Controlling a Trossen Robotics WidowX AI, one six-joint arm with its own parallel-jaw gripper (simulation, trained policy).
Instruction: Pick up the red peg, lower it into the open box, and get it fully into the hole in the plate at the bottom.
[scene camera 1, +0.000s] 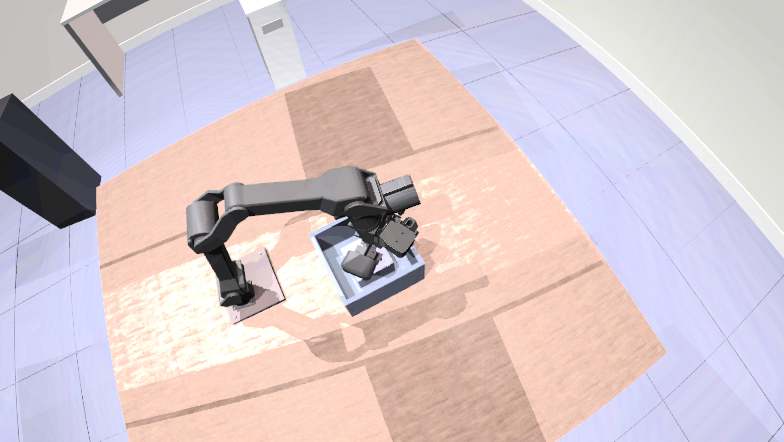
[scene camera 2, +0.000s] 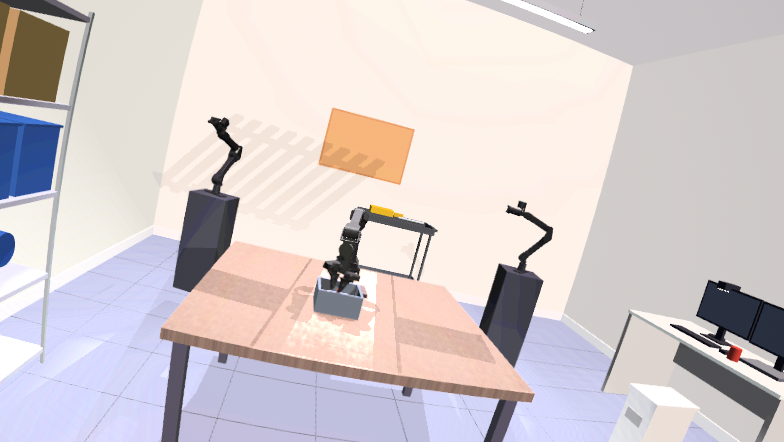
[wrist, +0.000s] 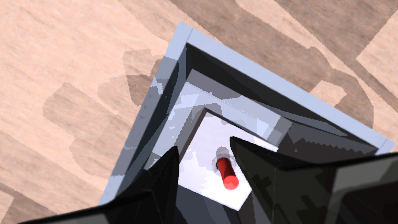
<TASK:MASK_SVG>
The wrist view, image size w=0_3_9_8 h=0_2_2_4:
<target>my gripper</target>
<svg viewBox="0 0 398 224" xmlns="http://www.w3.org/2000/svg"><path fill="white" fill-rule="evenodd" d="M178 147L172 146L140 178L113 200L105 204L17 224L173 224L179 180ZM229 138L234 158L271 224L398 224L398 151L357 157L345 161L314 164L275 152L235 136Z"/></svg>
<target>grey box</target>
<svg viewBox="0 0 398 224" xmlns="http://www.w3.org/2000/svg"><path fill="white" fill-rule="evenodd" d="M178 184L173 224L271 224L253 191L250 192L239 211ZM97 206L117 197L148 171L172 146L178 147L180 155L204 107L260 135L278 148L276 152L314 164L345 161L357 157L387 153L397 143L179 20Z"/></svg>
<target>plate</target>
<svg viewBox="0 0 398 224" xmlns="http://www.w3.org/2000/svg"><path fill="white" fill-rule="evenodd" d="M204 107L179 155L178 184L239 211L252 189L234 158L229 138L235 136L275 152L278 148L255 132ZM225 157L229 159L239 180L239 185L234 190L228 190L223 185L217 160Z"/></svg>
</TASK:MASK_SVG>
